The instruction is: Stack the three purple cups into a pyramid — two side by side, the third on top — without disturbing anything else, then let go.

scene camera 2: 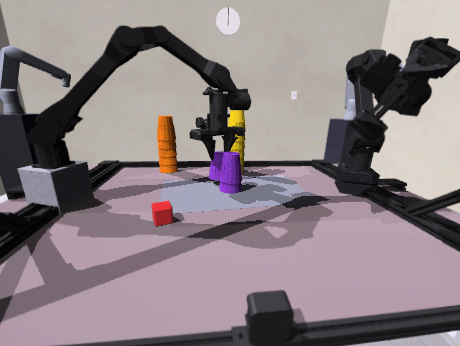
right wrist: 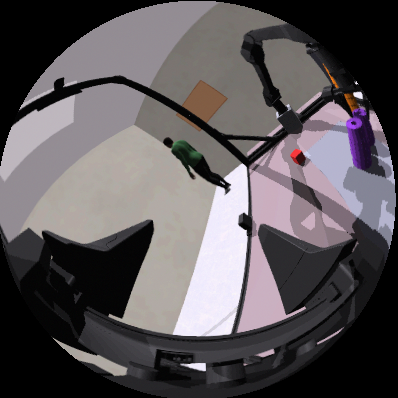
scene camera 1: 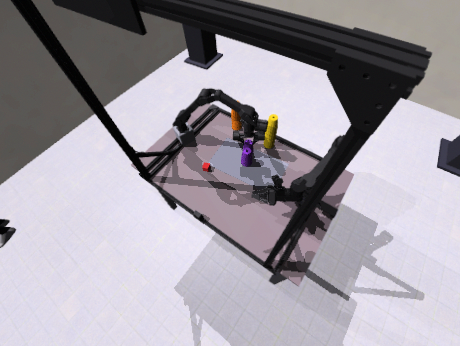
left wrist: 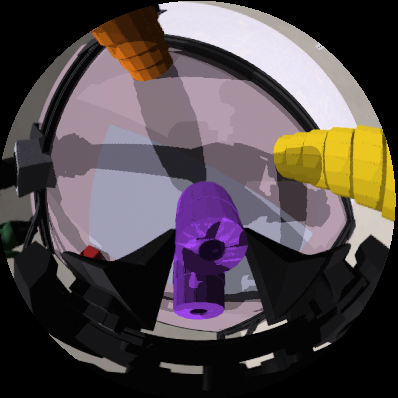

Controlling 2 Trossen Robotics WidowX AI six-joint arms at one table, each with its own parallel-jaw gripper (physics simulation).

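Frame: origin at the left arm's base, x up, y ahead, z left, level; centimetres.
Seen in the pictures: left gripper, fingertip midpoint: (scene camera 2: 218, 158) (scene camera 1: 248, 144) (left wrist: 209, 233); right gripper, fingertip midpoint: (scene camera 2: 380, 97) (right wrist: 207, 228) (scene camera 1: 251, 194); left arm's base, origin of the base link: (scene camera 2: 54, 164) (right wrist: 282, 110) (scene camera 1: 182, 128); right arm's base, origin of the base link: (scene camera 2: 357, 168).
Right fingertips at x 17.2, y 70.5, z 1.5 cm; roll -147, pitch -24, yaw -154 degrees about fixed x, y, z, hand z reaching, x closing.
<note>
Pixels of each thing's top centre, then the offset from my right fingertips to it. Level surfaces: height alone.
- blue-grey mat, its level: dx -27.8 cm
- orange cup stack, middle of its top: (scene camera 2: 165, 124) (scene camera 1: 235, 107) dx -9.5, dy -58.1, dz +33.0 cm
- red cube, middle of its top: (scene camera 2: 161, 205) (left wrist: 86, 262) (right wrist: 295, 152) (scene camera 1: 206, 165) dx -23.8, dy -40.5, dz -2.8 cm
A purple cup (scene camera 1: 246, 158) (scene camera 2: 231, 172) (right wrist: 359, 145) stands upright on the blue-grey mat (scene camera 1: 225, 156) (scene camera 2: 185, 194) (left wrist: 122, 185); a seam runs round it near its base, so I cannot tell whether cups are nested there. My left gripper (scene camera 2: 220, 154) (left wrist: 209, 233) points down and is shut on another purple cup (scene camera 2: 216, 167) (left wrist: 202, 202). That held cup is upright, low at about mat level, close behind the standing cup in scene camera 2; its base is partly hidden, so contact is unclear. A separate third purple cup cannot be made out. My right gripper (right wrist: 207, 228) is open and empty, away from the cups.
An orange cup stack (scene camera 1: 235, 120) (scene camera 2: 167, 145) (left wrist: 145, 55) and a yellow cup stack (scene camera 1: 271, 132) (scene camera 2: 238, 119) (left wrist: 337, 157) stand behind the purple cups in scene camera 2. A red cube (scene camera 1: 206, 167) (scene camera 2: 162, 214) (left wrist: 91, 252) (right wrist: 297, 156) lies beside the mat. Black rails edge the table.
</note>
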